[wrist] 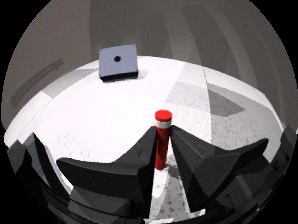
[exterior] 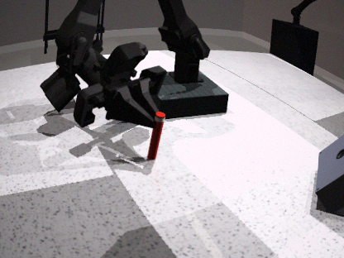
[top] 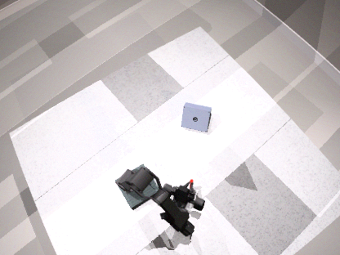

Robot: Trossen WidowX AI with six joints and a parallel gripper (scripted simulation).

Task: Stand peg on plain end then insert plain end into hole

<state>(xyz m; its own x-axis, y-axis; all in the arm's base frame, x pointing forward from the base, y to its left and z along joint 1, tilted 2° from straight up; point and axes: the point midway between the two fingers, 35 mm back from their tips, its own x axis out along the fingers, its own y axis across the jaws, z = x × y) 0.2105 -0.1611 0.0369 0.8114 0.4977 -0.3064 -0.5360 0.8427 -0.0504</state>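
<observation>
My gripper tip is 10 mm above the red peg. Also, from my gripper tip: grey-blue sloped panel 260 mm to the left, 200 mm ahead, 10 mm below.
</observation>
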